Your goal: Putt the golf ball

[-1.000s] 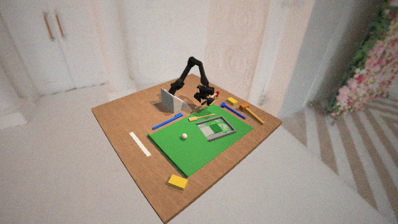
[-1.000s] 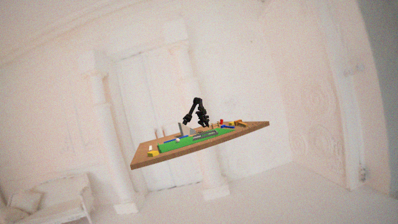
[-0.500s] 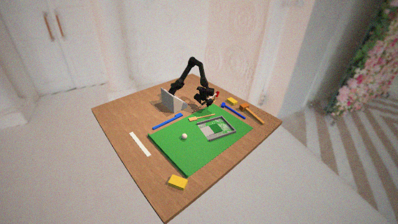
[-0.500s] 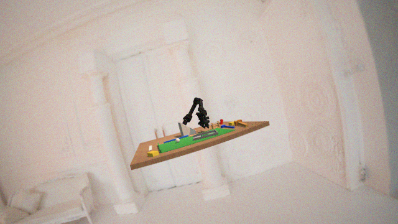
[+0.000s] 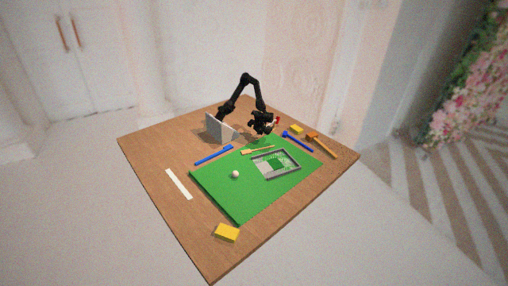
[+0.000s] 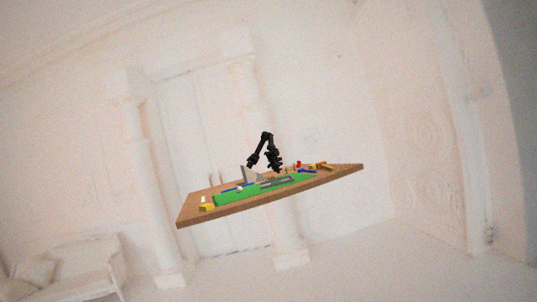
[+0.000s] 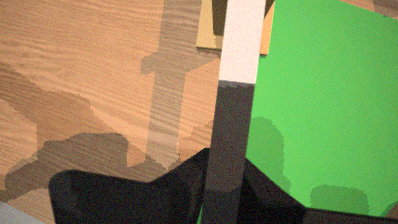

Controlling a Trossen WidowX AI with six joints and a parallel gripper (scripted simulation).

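My gripper tip is 40 mm past the red putter, 100 mm to the right of it and 30 mm below it. From my gripper tip the other things lie so: green mat: 270 mm ahead, 200 mm to the right, 30 mm below; blue putter: 180 mm ahead, 200 mm to the left, 20 mm below; grey walled frame: 290 mm ahead, 70 mm to the right, 20 mm below.
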